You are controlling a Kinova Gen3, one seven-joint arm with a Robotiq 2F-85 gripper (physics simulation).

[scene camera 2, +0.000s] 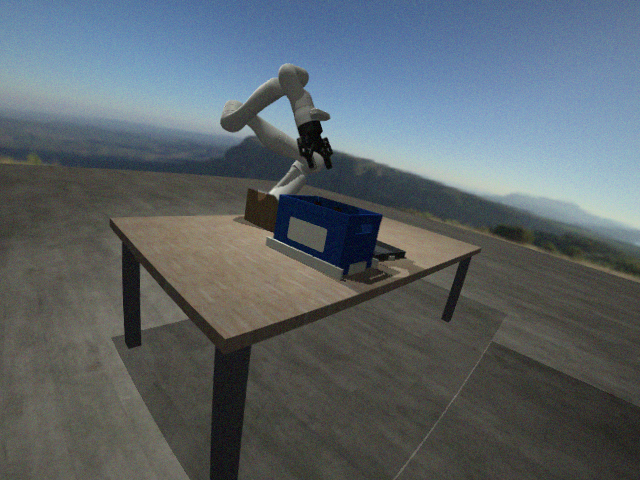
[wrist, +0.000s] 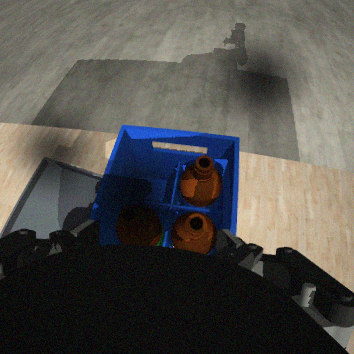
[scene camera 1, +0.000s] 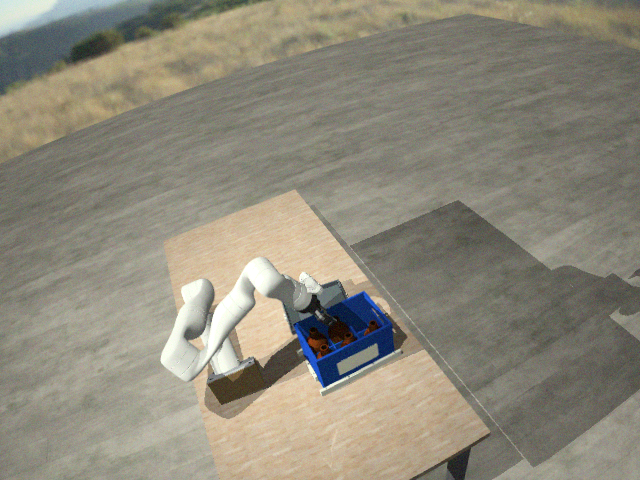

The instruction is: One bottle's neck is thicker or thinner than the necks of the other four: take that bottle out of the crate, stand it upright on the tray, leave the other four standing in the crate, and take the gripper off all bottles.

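Note:
The blue crate holds several brown bottles. In the wrist view, one bottle stands in the far right compartment, another bottle in the compartment nearer on the right, and a dark, shaded bottle left of that one. The far left compartment holds no bottle. In scene camera 1, two bottles show at the crate's left end. I cannot tell which neck differs. The grey tray lies beside the crate. My gripper is open and empty above the crate.
White rails run along the crate's foot. The crate walls rise around the bottles, with thin blue dividers between compartments. A brown block stands at the arm's base. The crate is near one long table edge.

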